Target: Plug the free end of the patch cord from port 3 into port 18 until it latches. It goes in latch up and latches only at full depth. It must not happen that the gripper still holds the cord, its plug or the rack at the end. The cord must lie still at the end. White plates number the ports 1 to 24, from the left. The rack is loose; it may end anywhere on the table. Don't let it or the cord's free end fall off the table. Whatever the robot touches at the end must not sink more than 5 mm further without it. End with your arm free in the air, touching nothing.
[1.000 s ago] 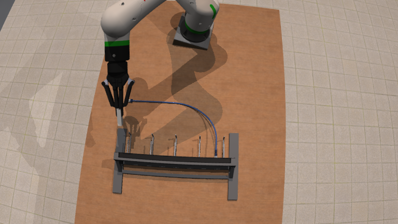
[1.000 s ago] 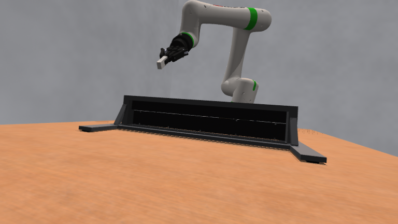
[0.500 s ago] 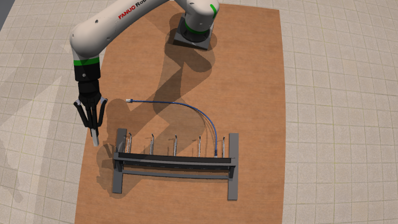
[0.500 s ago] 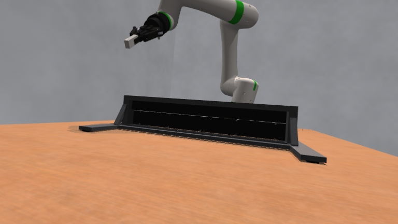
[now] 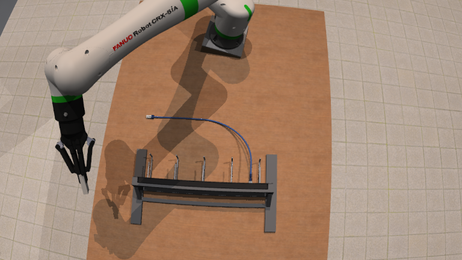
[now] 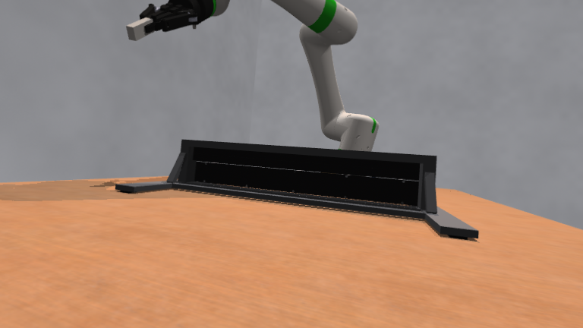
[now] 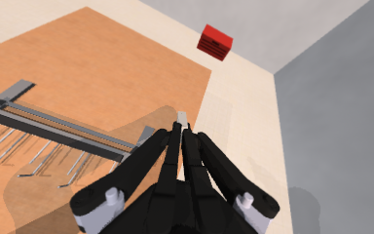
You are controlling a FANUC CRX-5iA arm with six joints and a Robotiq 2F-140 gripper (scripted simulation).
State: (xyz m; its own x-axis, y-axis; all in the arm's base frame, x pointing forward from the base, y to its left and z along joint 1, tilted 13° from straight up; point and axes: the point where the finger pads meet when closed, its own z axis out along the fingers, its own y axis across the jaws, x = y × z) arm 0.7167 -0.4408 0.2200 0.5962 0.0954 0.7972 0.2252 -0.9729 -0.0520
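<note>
Right now the grey cord plug is 35 cm behind my hand, 10 cm to the left of it and 32 cm below it.
</note>
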